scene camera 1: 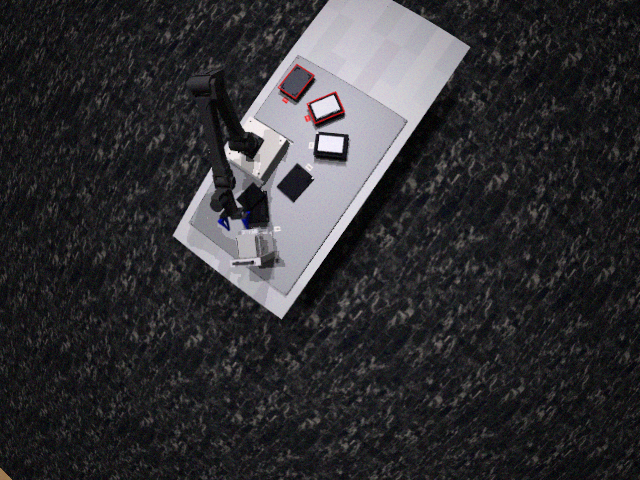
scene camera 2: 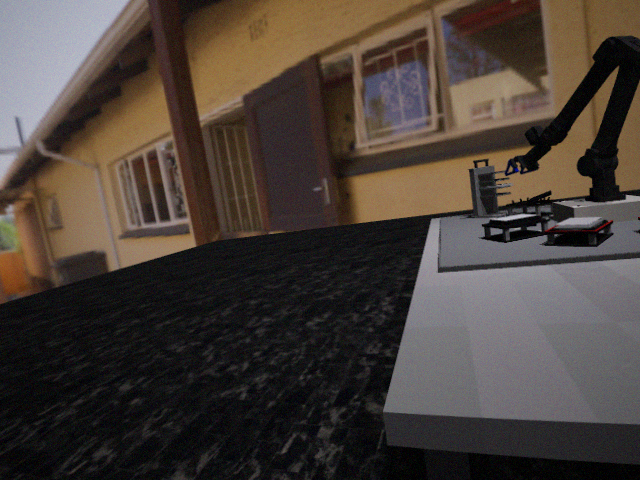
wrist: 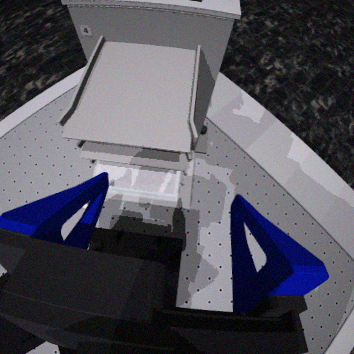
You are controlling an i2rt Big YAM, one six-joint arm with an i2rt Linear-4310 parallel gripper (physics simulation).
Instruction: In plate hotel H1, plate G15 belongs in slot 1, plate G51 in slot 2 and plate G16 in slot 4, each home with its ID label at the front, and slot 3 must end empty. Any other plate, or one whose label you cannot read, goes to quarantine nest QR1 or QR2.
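Places are measured from the arm's base along level axes (x ahead, y down, z left), in metres.
Pixels of known places: gripper, between the fingertips: (scene camera 1: 238, 229) (scene camera 2: 512, 174) (wrist: 171, 189); arm's base, origin of its link: (scene camera 1: 252, 145) (scene camera 2: 604, 199).
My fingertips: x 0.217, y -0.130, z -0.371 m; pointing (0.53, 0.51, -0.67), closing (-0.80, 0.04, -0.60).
Ahead of a thing's pixels: the offset from my fingertips to its top centre. "*": to the spot under its first point.
Plate hotel H1 (scene camera 1: 247, 245) (scene camera 2: 473, 192) (wrist: 150, 30) stands at the table's near-left end in scene camera 1. In the wrist view its top shelf {dz -0.038, dx +0.078, dy -0.016 m} (wrist: 132, 95), marked 4, is bare. The shelf below (wrist: 135, 151) is mostly hidden. A clear plate {dz -0.031, dx +0.071, dy +0.040 m} (wrist: 142, 182) shows lower down; its label is unreadable. My gripper (scene camera 1: 235, 221) (scene camera 2: 515, 169) (wrist: 171, 189) is open and empty, above and in front of the hotel. A white-topped plate {dz +0.581, dx +0.131, dy +0.126 m} (scene camera 1: 331, 144) (scene camera 2: 516, 219) sits on a black nest {* dz +0.532, dx +0.155, dy +0.186 m} (scene camera 1: 330, 157); another {dz +0.735, dx +0.000, dy +0.136 m} (scene camera 1: 326, 107) (scene camera 2: 578, 223) sits on a red-rimmed nest {* dz +0.705, dx +0.040, dy +0.184 m} (scene camera 1: 329, 118). Their labels are unreadable.
A second red-rimmed nest {dz +0.783, dx -0.214, dy +0.145 m} (scene camera 1: 296, 81) holds no visible plate. A flat black nest {dz +0.328, dx +0.070, dy +0.173 m} (scene camera 1: 295, 182) lies mid-mat. A black stand (scene camera 1: 259, 212) and a tilted dark panel {dz +0.148, dx -0.071, dy +0.086 m} (scene camera 1: 251, 196) are between the arm's white base (scene camera 1: 271, 160) and the hotel. The hotel carries a black top handle {* dz -0.082, dx +0.125, dy -0.085 m} (scene camera 2: 480, 161).
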